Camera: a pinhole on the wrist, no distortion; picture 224 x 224 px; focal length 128.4 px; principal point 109.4 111.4 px. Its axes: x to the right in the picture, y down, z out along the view. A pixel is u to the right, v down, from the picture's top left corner.
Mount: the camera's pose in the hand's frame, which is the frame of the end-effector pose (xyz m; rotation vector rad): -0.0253 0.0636 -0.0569 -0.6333 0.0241 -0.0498
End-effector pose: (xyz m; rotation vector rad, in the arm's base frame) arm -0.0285 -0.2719 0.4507 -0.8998 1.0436 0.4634
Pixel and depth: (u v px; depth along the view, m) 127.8 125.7 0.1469
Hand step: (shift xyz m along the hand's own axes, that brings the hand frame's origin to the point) 0.0019 0.1624 0.0516
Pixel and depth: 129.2 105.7 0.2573
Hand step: 0.0236 0.2043 0.1569
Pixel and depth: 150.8 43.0 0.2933
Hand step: 0.0741 0.1061 0.2713
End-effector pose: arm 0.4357 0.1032 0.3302 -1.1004 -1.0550 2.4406
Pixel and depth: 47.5 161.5 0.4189
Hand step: -0.2047 0.4536 0.1854
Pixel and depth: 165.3 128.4 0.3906
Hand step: 0.1613 0.3269 0.2260
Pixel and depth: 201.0 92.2 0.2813
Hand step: 0.1841 0.1852 0.1932
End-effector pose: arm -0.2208 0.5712 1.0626 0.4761 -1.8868 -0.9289
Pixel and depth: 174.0 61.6 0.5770
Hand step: 0.2776 0.2088 0.5385
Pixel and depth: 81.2 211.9 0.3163
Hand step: -0.0730 0.4535 0.0519
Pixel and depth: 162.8 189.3 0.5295
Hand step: 0.2271 0.6232 0.1780
